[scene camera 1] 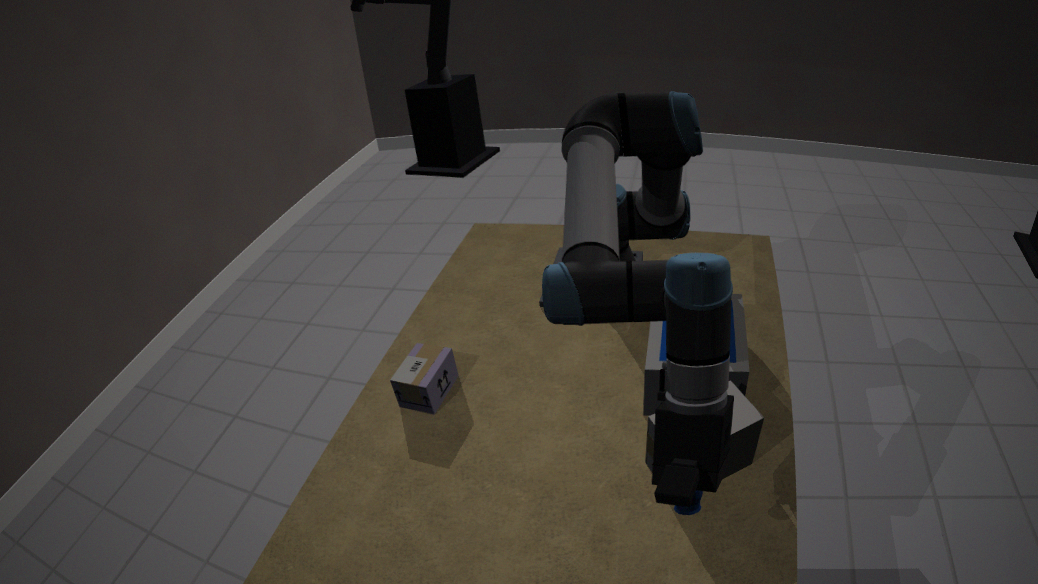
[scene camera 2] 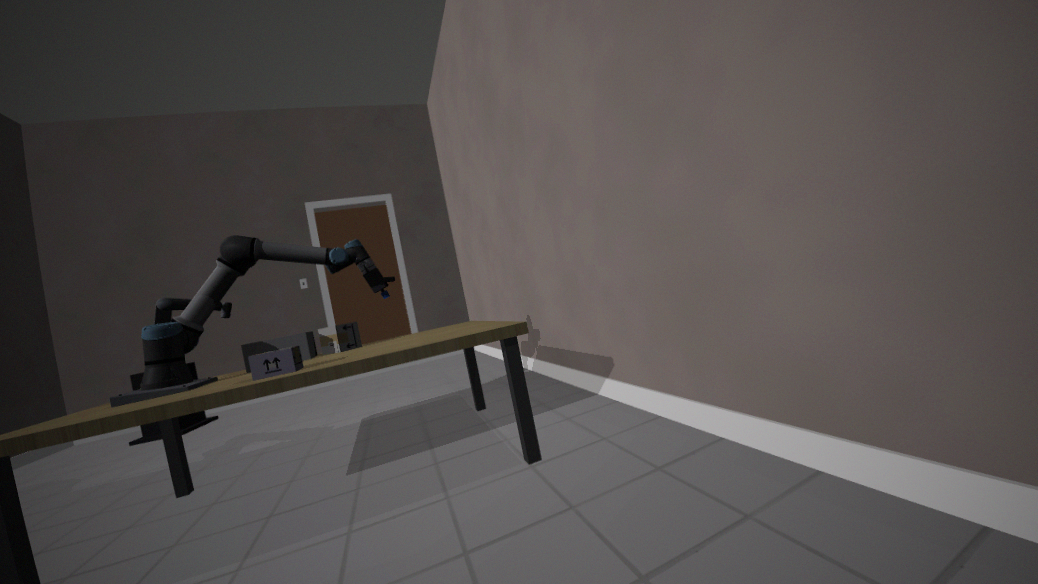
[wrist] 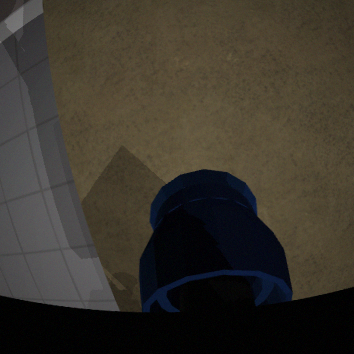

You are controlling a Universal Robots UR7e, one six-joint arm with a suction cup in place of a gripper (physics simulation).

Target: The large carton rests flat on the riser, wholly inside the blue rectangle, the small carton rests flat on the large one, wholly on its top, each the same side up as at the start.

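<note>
The small lilac carton (scene camera 1: 424,380) (scene camera 2: 275,362) stands on the table at the left in scene camera 1, arrows upward. The grey riser (scene camera 1: 741,337) (scene camera 2: 286,342) is at the right, and the arm partly hides its blue rectangle (scene camera 1: 663,345). The large pale carton (scene camera 1: 744,415) (scene camera 2: 348,336) stands on the table at the riser's near end, turned at an angle and partly hidden by the arm. My gripper, a blue suction cup (scene camera 1: 687,505) (scene camera 2: 385,294) (wrist: 205,187), is shut but holds nothing. It hangs high over the table, beyond the large carton from the riser, tilted.
The table (scene camera 1: 522,435) (scene camera 2: 442,336) (wrist: 210,90) has its long right edge near the large carton, and that edge shows at the left in the wrist view. A second dark arm on a pedestal (scene camera 1: 446,123) stands on the floor at the back. Walls and a door (scene camera 2: 362,268) are beyond.
</note>
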